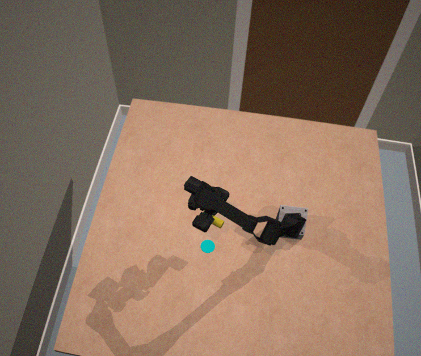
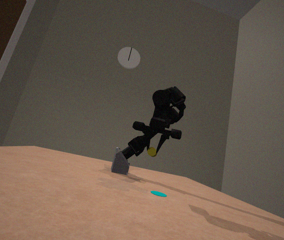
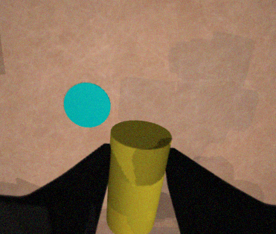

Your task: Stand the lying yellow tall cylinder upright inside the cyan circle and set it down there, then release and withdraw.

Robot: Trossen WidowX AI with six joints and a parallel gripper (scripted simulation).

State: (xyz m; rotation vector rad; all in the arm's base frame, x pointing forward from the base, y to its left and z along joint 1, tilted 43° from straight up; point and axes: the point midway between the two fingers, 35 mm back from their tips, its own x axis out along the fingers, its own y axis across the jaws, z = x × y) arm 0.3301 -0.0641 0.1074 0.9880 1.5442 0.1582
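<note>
Right now the cyan circle is 10 mm ahead of my gripper tip, 60 mm to the left of it and 140 mm below it. Round my gripper tip: yellow tall cylinder (20 mm behind, 10 mm to the left).
</note>
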